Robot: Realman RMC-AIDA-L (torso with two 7-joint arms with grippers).
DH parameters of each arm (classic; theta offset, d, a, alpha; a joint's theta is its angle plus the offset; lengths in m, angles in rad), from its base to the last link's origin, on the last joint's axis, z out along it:
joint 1: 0 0.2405 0 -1.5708
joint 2: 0 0 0 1.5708
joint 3: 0 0.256 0 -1.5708
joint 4: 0 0 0 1.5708
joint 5: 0 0.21 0 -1.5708
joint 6: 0 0 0 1.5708
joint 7: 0 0.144 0 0
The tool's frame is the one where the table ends.
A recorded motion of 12 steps. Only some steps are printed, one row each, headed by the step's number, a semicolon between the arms.
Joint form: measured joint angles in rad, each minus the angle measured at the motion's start. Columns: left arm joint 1, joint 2, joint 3, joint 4, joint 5, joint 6, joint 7; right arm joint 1, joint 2, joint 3, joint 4, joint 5, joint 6, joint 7.
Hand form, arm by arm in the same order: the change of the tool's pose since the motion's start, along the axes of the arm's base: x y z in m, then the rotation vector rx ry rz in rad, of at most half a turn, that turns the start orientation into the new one. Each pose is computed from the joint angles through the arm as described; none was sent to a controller.
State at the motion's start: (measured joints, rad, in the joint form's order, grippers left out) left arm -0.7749 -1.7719 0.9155 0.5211 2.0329 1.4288 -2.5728; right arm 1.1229 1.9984 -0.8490 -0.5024 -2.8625 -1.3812 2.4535
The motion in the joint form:
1: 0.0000 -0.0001 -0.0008 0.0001 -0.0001 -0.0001 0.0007; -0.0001 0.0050 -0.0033 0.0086 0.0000 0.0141 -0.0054
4: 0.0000 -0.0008 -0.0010 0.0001 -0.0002 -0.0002 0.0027; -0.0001 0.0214 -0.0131 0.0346 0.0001 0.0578 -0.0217
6: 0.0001 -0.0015 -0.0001 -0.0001 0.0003 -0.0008 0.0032; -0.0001 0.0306 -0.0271 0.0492 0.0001 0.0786 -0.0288
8: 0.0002 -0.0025 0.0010 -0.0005 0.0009 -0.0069 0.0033; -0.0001 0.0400 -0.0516 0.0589 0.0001 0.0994 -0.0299
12: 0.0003 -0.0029 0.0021 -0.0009 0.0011 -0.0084 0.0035; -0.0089 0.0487 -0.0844 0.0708 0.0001 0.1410 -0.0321
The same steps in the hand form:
1: 0.0001 0.0001 0.0001 0.0007 -0.0004 -0.0006; 0.0009 -0.0006 -0.0036 -0.0020 -0.0015 0.0066
4: 0.0001 0.0000 -0.0002 0.0007 -0.0005 -0.0024; 0.0031 -0.0027 -0.0150 -0.0083 -0.0053 0.0274
6: 0.0000 -0.0001 -0.0007 -0.0001 0.0004 -0.0026; 0.0047 -0.0048 -0.0216 -0.0176 -0.0140 0.0394
8: -0.0004 0.0004 -0.0011 0.0036 0.0030 -0.0012; 0.0058 -0.0064 -0.0275 -0.0249 -0.0305 0.0544
12: -0.0006 0.0004 -0.0015 0.0036 0.0041 -0.0009; 0.0111 -0.0071 -0.0332 -0.0191 -0.0542 0.0740

